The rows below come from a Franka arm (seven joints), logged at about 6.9 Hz.
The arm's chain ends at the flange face. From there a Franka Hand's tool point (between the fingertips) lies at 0.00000 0.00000 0.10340 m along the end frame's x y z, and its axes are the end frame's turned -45 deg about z.
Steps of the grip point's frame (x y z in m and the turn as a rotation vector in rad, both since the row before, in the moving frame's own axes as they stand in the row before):
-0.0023 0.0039 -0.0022 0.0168 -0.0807 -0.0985
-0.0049 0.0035 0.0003 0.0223 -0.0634 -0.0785
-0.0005 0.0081 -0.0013 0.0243 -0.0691 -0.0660
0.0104 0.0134 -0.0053 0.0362 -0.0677 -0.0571
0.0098 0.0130 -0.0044 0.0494 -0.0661 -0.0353
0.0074 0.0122 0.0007 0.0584 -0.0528 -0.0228
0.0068 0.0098 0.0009 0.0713 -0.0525 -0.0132
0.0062 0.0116 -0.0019 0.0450 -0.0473 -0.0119
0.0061 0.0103 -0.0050 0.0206 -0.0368 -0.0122
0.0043 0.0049 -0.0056 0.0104 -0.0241 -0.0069
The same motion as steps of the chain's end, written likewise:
0.0080 -0.0006 -0.0018 -0.0452 -0.0689 -0.0985
0.0051 0.0027 0.0005 -0.0291 -0.0606 -0.0785
0.0121 0.0026 -0.0010 -0.0317 -0.0660 -0.0660
0.0243 -0.0004 -0.0050 -0.0223 -0.0735 -0.0571
0.0245 0.0009 -0.0040 -0.0118 -0.0817 -0.0353
0.0220 0.0037 0.0010 0.0040 -0.0786 -0.0228
0.0208 0.0034 0.0013 0.0133 -0.0875 -0.0132
0.0193 0.0036 -0.0017 -0.0016 -0.0653 -0.0119
0.0158 0.0018 -0.0049 -0.0115 -0.0406 -0.0122
0.0090 -0.0006 -0.0056 -0.0097 -0.0244 -0.0069

